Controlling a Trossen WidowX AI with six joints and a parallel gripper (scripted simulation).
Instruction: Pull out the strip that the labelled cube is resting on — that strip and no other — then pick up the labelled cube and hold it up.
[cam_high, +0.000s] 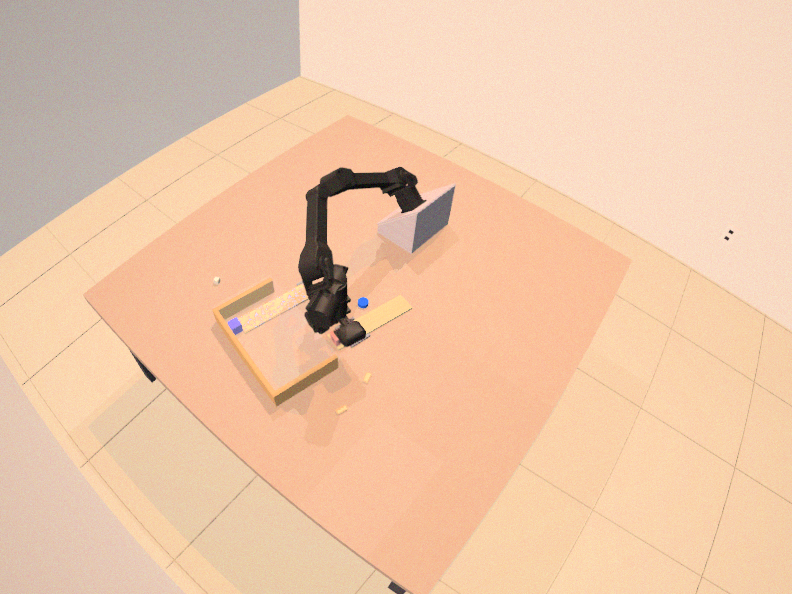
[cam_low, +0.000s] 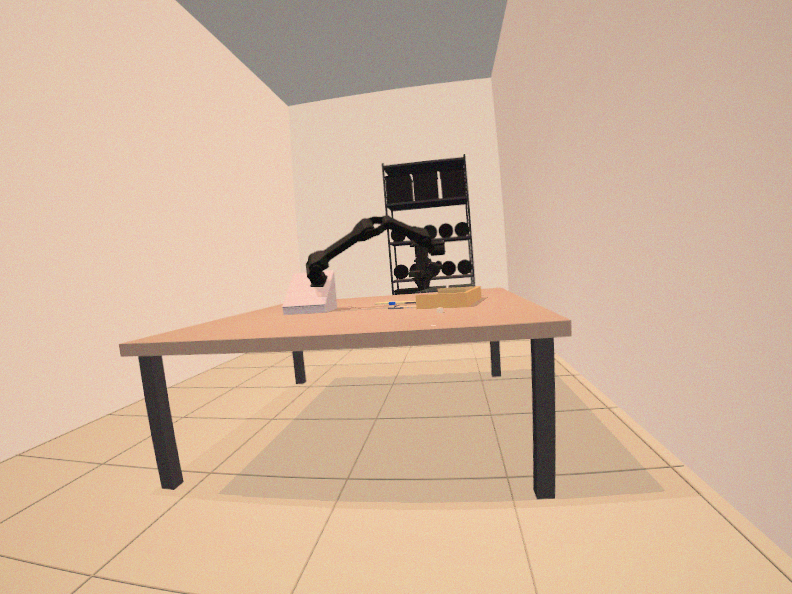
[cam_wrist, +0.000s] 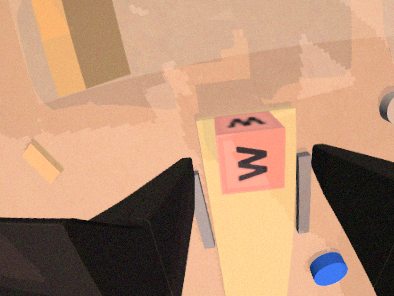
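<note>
Right now my gripper tip is 140 mm past the blue disc, 50 mm to the left of it and 40 mm above it. Round my gripper tip: strip: 200 mm to the right, 40 mm below, 40 mm ahead; grey ball: 100 mm to the right, 40 mm below, 10 mm behind; white cube: 400 mm to the right, 130 mm ahead, 30 mm below.
</note>
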